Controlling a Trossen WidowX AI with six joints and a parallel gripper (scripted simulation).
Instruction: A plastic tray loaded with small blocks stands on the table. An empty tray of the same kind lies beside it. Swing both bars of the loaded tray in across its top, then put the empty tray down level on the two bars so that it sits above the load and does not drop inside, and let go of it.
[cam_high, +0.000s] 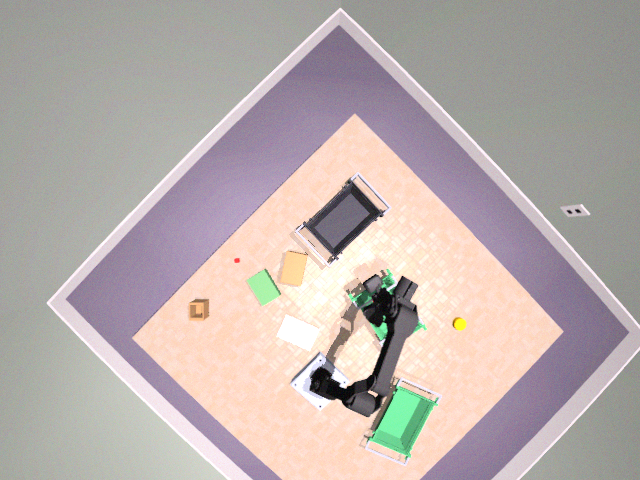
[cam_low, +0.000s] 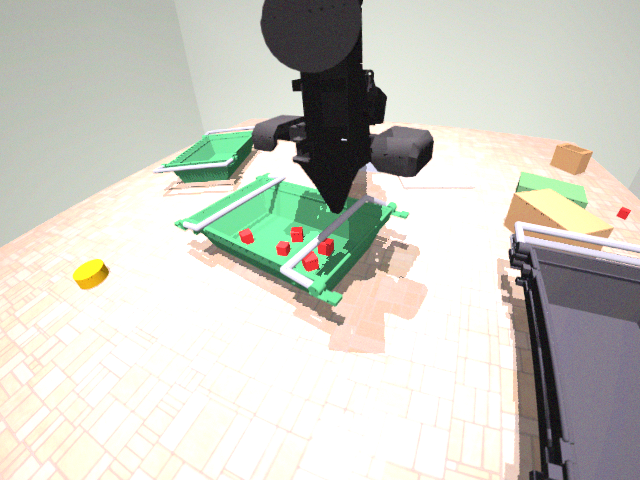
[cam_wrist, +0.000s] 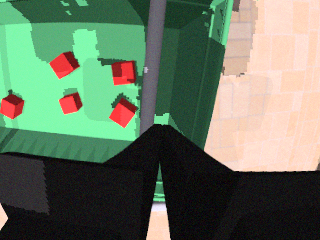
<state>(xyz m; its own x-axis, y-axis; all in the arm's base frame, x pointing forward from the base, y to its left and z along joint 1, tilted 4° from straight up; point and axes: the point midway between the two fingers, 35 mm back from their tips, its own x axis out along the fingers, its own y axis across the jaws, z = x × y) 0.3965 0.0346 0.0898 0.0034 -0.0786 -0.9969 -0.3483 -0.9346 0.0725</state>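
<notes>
Now: the green tray 35 cm behind my gripper tip, 40 cm to the right of it and 4 cm below it. The rest, counted from my gripper tip: tan wedge: 11 cm behind, 31 cm to the left, 6 cm below; white sheet: 32 cm behind, 15 cm to the left, 8 cm below; yellow disc: 10 cm ahead, 37 cm to the right, 8 cm below.
</notes>
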